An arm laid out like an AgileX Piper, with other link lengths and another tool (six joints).
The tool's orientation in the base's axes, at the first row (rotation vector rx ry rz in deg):
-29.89 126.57 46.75
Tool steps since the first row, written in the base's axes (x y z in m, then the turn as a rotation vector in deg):
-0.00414 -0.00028 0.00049 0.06 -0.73 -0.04
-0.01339 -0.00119 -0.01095 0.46 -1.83 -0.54
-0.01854 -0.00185 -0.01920 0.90 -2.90 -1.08
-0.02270 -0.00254 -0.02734 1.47 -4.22 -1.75
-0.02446 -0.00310 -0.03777 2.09 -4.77 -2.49
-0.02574 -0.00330 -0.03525 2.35 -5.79 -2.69
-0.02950 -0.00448 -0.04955 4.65 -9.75 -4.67
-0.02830 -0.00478 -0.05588 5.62 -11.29 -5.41
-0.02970 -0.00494 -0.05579 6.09 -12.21 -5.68
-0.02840 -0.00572 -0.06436 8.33 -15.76 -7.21
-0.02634 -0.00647 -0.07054 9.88 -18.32 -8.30
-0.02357 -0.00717 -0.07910 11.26 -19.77 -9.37
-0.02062 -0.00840 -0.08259 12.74 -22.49 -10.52
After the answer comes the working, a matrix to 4 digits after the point.
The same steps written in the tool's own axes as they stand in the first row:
0.00242 0.00236 -0.00246 0.08 -0.57 -0.45
0.01711 0.00245 -0.00130 0.31 -1.79 -0.74
0.02670 0.00165 0.00026 0.55 -3.03 -0.96
0.03556 0.00030 0.00222 0.82 -4.57 -1.23
0.04449 -0.00324 0.00668 1.02 -5.61 -0.90
0.04350 -0.00165 0.00455 1.12 -6.57 -1.36
0.05670 -0.00602 0.00973 1.53 -11.51 -1.88
0.06061 -0.00943 0.01356 1.62 -13.47 -2.07
0.06149 -0.00871 0.01272 1.62 -14.51 -2.32
0.06705 -0.01341 0.01749 1.69 -18.94 -2.84
0.07033 -0.01758 0.02135 1.77 -22.10 -3.25
0.07490 -0.02306 0.02688 1.82 -24.36 -2.99
0.07566 -0.02701 0.02936 2.01 -27.61 -3.51

The tool's axes in the first row as the columns of a matrix, in the base's axes (rounded; the answer above uses it unrounded):
-0.6638 -0.5712 0.4828
-0.1203 0.7186 0.6849
-0.7382 0.3966 -0.5457

